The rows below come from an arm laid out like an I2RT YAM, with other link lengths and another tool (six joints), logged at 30 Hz.
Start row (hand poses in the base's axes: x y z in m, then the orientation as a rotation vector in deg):
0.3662 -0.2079 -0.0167 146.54 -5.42 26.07
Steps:
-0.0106 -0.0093 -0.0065 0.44 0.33 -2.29
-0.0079 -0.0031 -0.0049 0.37 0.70 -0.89
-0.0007 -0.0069 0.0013 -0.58 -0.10 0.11
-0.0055 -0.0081 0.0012 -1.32 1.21 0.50
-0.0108 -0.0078 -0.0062 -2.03 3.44 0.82
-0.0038 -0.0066 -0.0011 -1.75 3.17 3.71
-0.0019 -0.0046 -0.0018 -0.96 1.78 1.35
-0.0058 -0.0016 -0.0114 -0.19 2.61 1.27
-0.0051 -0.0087 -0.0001 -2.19 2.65 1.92
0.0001 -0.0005 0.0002 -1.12 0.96 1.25
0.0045 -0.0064 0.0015 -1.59 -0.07 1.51
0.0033 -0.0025 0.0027 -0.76 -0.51 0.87
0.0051 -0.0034 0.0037 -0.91 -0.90 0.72
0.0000 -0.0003 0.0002 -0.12 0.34 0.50
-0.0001 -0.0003 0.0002 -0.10 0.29 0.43
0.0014 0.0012 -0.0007 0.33 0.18 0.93
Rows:
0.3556 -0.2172 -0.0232 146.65 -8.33 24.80
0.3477 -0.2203 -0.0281 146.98 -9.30 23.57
0.3470 -0.2272 -0.0268 146.41 -9.05 23.73
0.3415 -0.2353 -0.0256 145.40 -7.65 22.34
0.3307 -0.2431 -0.0318 144.03 -4.87 18.25
0.3269 -0.2497 -0.0329 143.06 1.32 15.71
0.3250 -0.2543 -0.0347 142.41 3.85 13.98
0.3192 -0.2559 -0.0461 142.57 6.54 11.26
0.3141 -0.2646 -0.0462 140.65 10.16 8.56
0.3142 -0.2651 -0.0460 139.57 12.15 7.79
0.3187 -0.2715 -0.0445 137.86 13.98 8.32
0.3220 -0.2740 -0.0418 136.96 14.81 9.21
0.3271 -0.2774 -0.0381 135.86 15.27 10.46
0.3271 -0.2777 -0.0379 135.74 16.03 10.27
0.3270 -0.2780 -0.0377 135.64 16.68 10.11
0.3284 -0.2768 -0.0384 135.89 17.86 10.40

